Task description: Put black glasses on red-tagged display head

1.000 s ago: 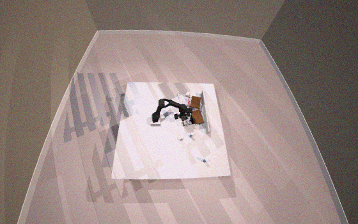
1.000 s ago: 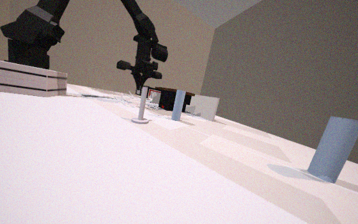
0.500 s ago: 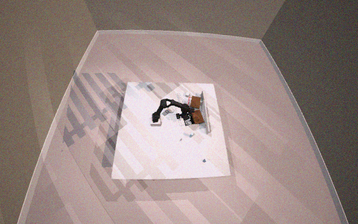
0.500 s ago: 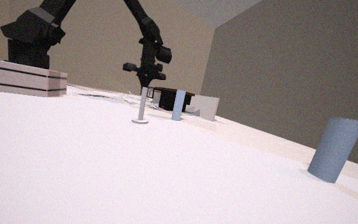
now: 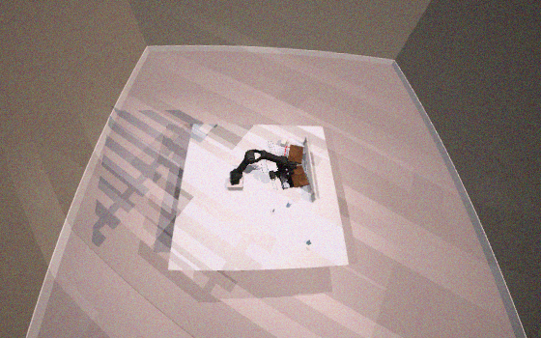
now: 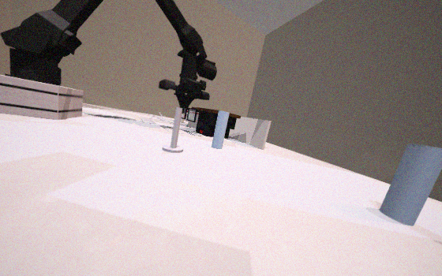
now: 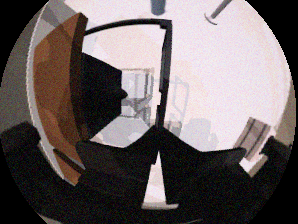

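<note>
The brown head lies 110 mm ahead of my gripper tip, 30 mm to the right of it and 10 mm below it. The rest, counted from my gripper tip: white panel (280 mm ahead, 50 mm to the left, 20 mm below).
</note>
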